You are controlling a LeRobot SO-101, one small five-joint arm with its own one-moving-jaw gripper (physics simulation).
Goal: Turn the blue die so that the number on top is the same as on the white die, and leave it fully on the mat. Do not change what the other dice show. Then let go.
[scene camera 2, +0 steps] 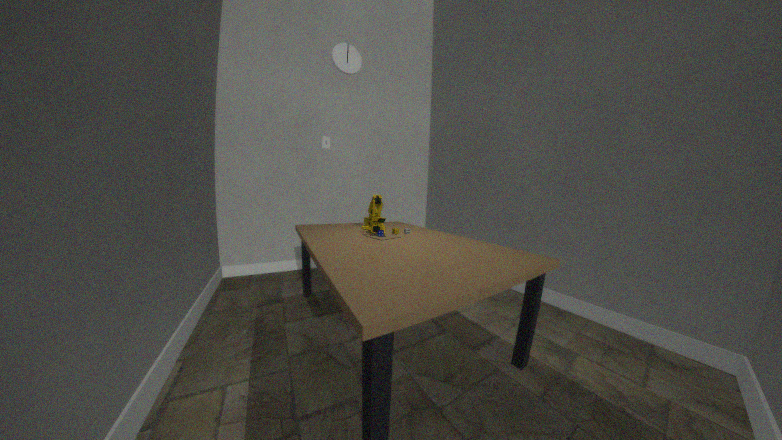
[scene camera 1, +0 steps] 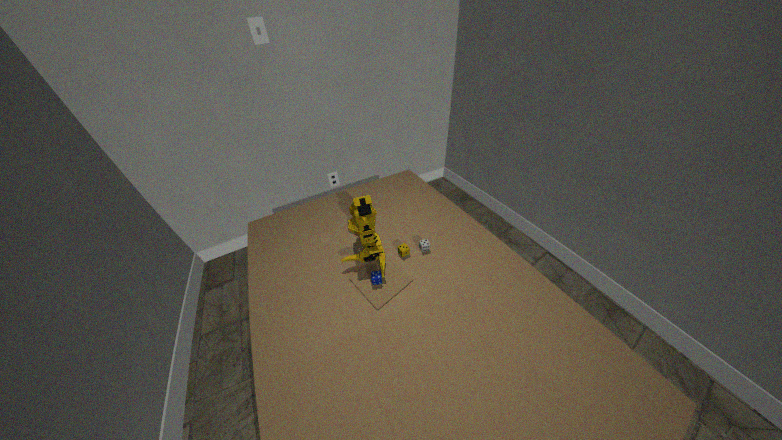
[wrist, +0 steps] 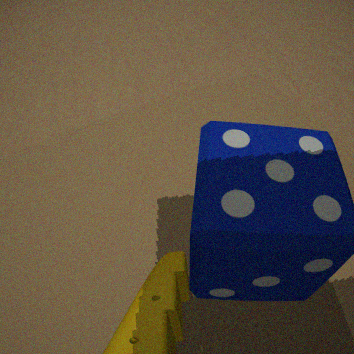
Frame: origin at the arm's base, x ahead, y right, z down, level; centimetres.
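Seen in the pictures: hand at its tool point: [scene camera 2: 383,234] [scene camera 1: 381,276] [wrist: 186,269]; arm's base at its link origin: [scene camera 1: 364,228].
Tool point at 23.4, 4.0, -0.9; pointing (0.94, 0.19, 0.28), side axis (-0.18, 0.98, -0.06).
Pixels of each thing's top centre, then the offset from my tool point to it, as dx, dy, dz. Level surfaces: height alone.
- blue die at its top centre: [wrist: 279,170] [scene camera 1: 376,274] [scene camera 2: 380,230] +0.3, +1.8, -2.5
- mat at its top centre: [wrist: 209,258] [scene camera 1: 380,278] [scene camera 2: 382,235] +0.3, +0.7, +0.5
- white die at its top centre: [scene camera 1: 424,242] [scene camera 2: 407,228] -3.3, -17.9, -2.1
- yellow die at its top centre: [scene camera 1: 403,247] [scene camera 2: 395,228] -5.2, -10.8, -2.1
- wooden table at its surface level: dz +0.8
The blue die [scene camera 1: 376,278] [scene camera 2: 380,233] [wrist: 272,200] sits on the mat [scene camera 1: 382,296], which shows as a thin outline. In the wrist view its upper face shows five pips and the face nearest the camera shows three; a shadow crosses it. The white die [scene camera 1: 424,245] [scene camera 2: 406,230] stands at the right, off the mat; its top seems to show several pips, too small to count surely. My gripper [scene camera 1: 363,268] is wide open and empty. In the wrist view one notched jaw shows, just left of the blue die; the other jaw is out of the picture.
A yellow die [scene camera 1: 403,250] [scene camera 2: 395,230] stands between the white die and the gripper, behind the mat's right side. The arm stands behind the blue die on the wooden table [scene camera 1: 470,350] [scene camera 2: 432,273]. Walls rise around the table.
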